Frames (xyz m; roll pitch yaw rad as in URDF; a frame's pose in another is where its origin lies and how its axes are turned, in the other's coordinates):
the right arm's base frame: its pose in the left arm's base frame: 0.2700 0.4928 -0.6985 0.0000 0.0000 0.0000
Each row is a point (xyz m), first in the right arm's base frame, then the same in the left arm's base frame.
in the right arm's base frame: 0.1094 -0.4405 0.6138
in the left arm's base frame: 0.3794 0.0523 -0.0847
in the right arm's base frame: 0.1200 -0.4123 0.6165
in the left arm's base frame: 0.3900 0.0805 -0.0820
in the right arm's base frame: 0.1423 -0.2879 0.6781
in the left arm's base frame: 0.4123 0.2049 -0.0204
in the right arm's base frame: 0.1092 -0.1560 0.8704
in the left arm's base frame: 0.3792 0.3368 0.1719
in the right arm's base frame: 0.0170 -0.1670 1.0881
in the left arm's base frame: 0.2870 0.3258 0.3896
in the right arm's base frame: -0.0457 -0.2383 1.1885
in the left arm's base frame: 0.2243 0.2545 0.4900
